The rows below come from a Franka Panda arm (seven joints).
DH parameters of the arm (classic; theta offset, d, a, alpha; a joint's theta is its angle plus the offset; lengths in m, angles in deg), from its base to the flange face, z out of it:
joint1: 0 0.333 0 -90
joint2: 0 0 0 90
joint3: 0 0.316 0.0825 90
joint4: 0 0 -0.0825 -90
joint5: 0 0.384 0 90
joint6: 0 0 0.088 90
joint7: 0 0.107 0 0
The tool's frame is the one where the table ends.
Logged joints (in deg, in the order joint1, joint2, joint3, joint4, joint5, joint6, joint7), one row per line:
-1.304 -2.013 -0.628 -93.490 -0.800 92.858 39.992
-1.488 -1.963 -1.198 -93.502 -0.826 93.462 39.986
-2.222 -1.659 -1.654 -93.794 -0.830 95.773 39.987
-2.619 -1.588 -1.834 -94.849 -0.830 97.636 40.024
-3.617 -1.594 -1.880 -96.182 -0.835 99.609 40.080
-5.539 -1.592 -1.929 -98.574 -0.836 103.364 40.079
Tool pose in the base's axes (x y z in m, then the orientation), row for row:
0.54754 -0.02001 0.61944 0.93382 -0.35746 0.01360 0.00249
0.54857 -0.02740 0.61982 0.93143 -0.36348 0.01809 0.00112
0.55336 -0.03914 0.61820 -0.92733 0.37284 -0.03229 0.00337
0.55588 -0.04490 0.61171 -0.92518 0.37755 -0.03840 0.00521
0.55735 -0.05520 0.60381 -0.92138 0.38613 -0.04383 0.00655
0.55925 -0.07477 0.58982 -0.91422 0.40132 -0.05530 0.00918
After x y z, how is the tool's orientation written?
As a quaternion, x y z w.
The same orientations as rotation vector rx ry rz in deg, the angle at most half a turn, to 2 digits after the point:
167.82 -64.24 2.44
167.54 -65.38 3.25
-166.56 66.97 -5.80
-165.98 67.73 -6.89
-165.16 69.22 -7.86
-163.60 71.82 -9.90

